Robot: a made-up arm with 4 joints.
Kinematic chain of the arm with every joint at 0, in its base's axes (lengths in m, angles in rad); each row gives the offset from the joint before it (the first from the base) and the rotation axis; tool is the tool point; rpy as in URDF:
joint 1: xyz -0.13 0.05 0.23 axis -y
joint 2: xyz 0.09 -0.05 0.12 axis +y
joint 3: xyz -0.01 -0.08 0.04 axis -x
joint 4: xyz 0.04 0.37 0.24 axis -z
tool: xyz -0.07 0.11 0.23 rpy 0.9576 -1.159 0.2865
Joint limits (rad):
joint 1: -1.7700..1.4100
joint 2: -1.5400..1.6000
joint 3: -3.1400..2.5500
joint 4: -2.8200..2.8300
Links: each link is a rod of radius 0.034 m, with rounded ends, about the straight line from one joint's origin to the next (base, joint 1, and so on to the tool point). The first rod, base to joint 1, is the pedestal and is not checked.
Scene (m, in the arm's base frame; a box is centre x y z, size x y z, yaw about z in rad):
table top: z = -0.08
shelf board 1: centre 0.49 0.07 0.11 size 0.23 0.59 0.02 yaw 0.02
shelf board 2: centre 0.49 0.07 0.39 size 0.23 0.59 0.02 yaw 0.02
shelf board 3: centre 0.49 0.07 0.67 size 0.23 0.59 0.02 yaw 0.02
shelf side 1: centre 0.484 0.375 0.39 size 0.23 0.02 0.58 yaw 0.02
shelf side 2: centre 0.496 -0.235 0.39 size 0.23 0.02 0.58 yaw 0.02
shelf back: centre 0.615 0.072 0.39 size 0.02 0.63 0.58 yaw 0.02
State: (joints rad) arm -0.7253 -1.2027 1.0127 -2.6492
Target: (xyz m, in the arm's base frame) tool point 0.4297 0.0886 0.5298
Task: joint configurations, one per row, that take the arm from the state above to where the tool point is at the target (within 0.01 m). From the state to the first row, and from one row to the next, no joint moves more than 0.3 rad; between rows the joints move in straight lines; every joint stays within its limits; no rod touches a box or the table.
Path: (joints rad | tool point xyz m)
1: -0.8597 -1.0263 0.7213 -2.6873 | 0.0248 0.4109 0.4785
2: -0.9941 -0.8499 0.4300 -2.7254 | 0.1214 0.3351 0.5758
3: -1.1286 -0.6736 0.1386 -2.7635 | 0.2733 0.2245 0.6001
4: -1.2630 -0.4972 -0.1528 -2.8015 | 0.4297 0.0886 0.5298

